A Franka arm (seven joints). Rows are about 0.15 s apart.
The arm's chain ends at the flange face. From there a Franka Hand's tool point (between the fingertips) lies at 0.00 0.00 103.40 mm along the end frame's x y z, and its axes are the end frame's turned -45 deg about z.
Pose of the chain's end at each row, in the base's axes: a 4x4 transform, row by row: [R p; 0 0 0 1], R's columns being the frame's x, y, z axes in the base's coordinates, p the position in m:
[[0.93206 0.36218 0.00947 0.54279], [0.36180 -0.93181 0.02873 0.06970], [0.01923 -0.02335 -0.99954 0.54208], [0 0 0 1]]
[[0.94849 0.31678 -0.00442 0.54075], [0.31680 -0.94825 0.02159 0.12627], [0.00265 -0.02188 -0.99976 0.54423], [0 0 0 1]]
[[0.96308 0.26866 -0.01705 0.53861], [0.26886 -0.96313 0.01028 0.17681], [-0.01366 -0.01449 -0.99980 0.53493], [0 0 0 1]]
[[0.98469 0.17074 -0.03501 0.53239], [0.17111 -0.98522 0.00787 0.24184], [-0.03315 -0.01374 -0.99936 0.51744], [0 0 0 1]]
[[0.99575 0.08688 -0.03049 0.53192], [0.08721 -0.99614 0.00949 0.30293], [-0.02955 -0.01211 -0.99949 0.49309], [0 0 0 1]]
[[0.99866 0.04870 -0.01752 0.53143], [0.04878 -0.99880 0.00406 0.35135], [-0.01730 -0.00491 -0.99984 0.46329], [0 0 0 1]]
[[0.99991 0.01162 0.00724 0.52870], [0.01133 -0.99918 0.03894 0.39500], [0.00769 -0.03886 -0.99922 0.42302], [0 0 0 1]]
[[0.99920 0.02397 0.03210 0.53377], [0.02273 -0.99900 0.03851 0.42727], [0.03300 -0.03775 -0.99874 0.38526], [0 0 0 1]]
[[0.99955 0.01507 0.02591 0.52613], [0.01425 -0.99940 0.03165 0.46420], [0.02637 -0.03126 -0.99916 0.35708], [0 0 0 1]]
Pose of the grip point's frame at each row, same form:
[[0.40297 0.91517 0.00947 0.54377], [0.91472 -0.40306 0.02873 0.07267], [0.03011 -0.00291 -0.99954 0.43873], [0 0 0 1]]
[[0.44669 0.89468 -0.00442 0.54029], [0.89453 -0.44650 0.02159 0.12850], [0.01735 -0.01360 -0.99976 0.44085], [0 0 0 1]]
[[0.49103 0.87097 -0.01705 0.53685], [0.87115 -0.49092 0.01028 0.17787], [0.00059 -0.01991 -0.99980 0.43155], [0 0 0 1]]
[[0.57555 0.81701 -0.03501 0.52877], [0.81765 -0.57566 0.00787 0.24265], [-0.01372 -0.03316 -0.99936 0.41411], [0 0 0 1]]
[[0.64267 0.76554 -0.03049 0.52877], [0.76604 -0.64271 0.00949 0.30391], [-0.01233 -0.02946 -0.99949 0.38974], [0 0 0 1]]
[[0.67172 0.74060 -0.01752 0.52962], [0.74075 -0.67177 0.00406 0.35177], [-0.00876 -0.01570 -0.99984 0.35991], [0 0 0 1]]
[[0.69883 0.71526 0.00724 0.52945], [0.71454 -0.69852 0.03894 0.39903], [0.03292 -0.02204 -0.99922 0.31970], [0 0 0 1]]
[[0.68959 0.72349 0.03210 0.53709], [0.72247 -0.69033 0.03851 0.43125], [0.05003 -0.00336 -0.99874 0.28199], [0 0 0 1]]
[[0.69613 0.71744 0.02591 0.52881], [0.71676 -0.69661 0.03165 0.46747], [0.04075 -0.00346 -0.99916 0.25377], [0 0 0 1]]

